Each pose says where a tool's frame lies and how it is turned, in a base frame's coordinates. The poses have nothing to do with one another.
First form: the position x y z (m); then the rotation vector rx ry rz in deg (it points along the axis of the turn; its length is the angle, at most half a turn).
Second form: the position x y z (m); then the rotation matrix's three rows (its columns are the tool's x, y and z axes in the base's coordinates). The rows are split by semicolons. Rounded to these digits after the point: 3 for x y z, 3 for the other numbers.
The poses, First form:
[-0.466 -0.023 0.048 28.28 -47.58 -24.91]
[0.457 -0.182 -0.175 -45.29 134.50 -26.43]
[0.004 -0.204 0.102 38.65 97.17 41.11]
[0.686 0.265 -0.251 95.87 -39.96 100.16]
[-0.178 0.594 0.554 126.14 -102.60 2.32]
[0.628 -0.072 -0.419 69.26 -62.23 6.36]
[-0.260 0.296 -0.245 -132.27 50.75 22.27]
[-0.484 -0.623 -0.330 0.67 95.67 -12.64]
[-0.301 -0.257 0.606 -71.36 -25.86 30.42]
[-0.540 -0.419 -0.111 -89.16 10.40 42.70]
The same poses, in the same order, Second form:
-0.466 -0.023 0.048; 0.600 0.171 -0.781; -0.544 0.803 -0.242; 0.586 0.571 0.575
0.457 -0.182 -0.175; -0.634 -0.423 0.647; -0.637 0.761 -0.126; -0.439 -0.492 -0.752
0.004 -0.204 0.102; -0.217 0.072 0.973; 0.749 0.652 0.119; -0.626 0.755 -0.196
0.686 0.265 -0.251; -0.012 -0.739 0.674; 0.072 -0.673 -0.736; 0.997 0.039 0.061
-0.178 0.594 0.554; 0.222 -0.961 -0.167; -0.952 -0.176 -0.249; 0.210 0.214 -0.954
0.628 -0.072 -0.419; 0.525 -0.592 -0.612; -0.456 0.412 -0.789; 0.719 0.693 -0.053
-0.260 0.296 -0.245; 0.731 -0.681 -0.047; -0.496 -0.577 0.649; -0.469 -0.451 -0.759
-0.484 -0.623 -0.330; -0.113 0.138 0.984; -0.122 0.981 -0.151; -0.986 -0.138 -0.094
-0.301 -0.257 0.606; 0.796 -0.132 -0.591; 0.605 0.229 0.763; 0.035 -0.965 0.262
-0.540 -0.419 -0.111; 0.773 -0.533 -0.345; 0.315 -0.151 0.937; -0.551 -0.833 0.051

